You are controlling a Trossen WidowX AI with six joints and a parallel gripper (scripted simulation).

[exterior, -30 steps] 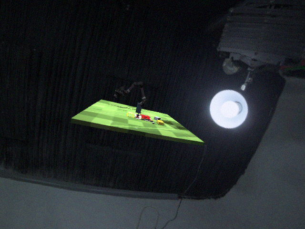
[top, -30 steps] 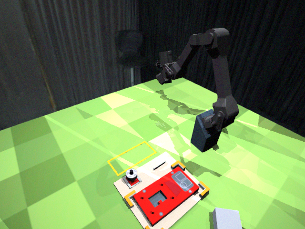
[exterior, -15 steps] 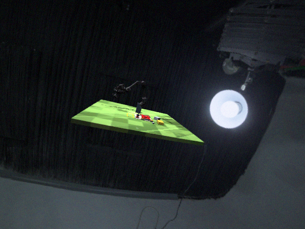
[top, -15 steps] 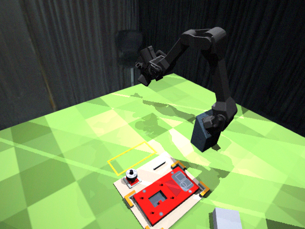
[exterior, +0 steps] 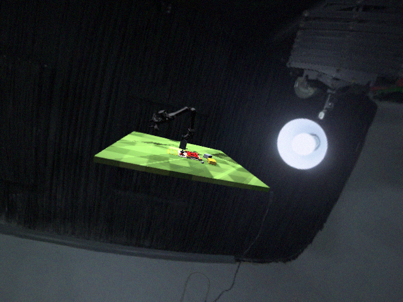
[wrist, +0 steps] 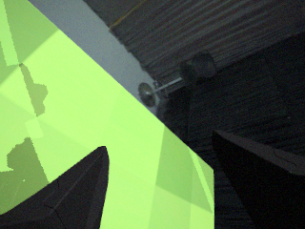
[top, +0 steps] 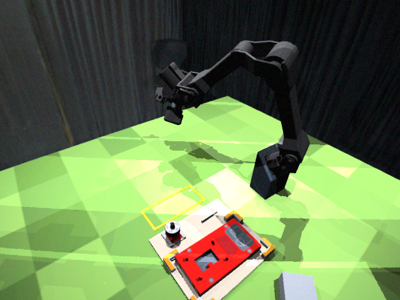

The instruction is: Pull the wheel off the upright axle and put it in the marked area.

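My gripper tip is 41 cm to the right of the wheel, 22 cm short of it and 16 cm above it. From my gripper tip the other things lie so: black axle 41 cm to the left, 22 cm ahead, 16 cm below; grey block 69 cm to the left, 18 cm below, 4 cm ahead.
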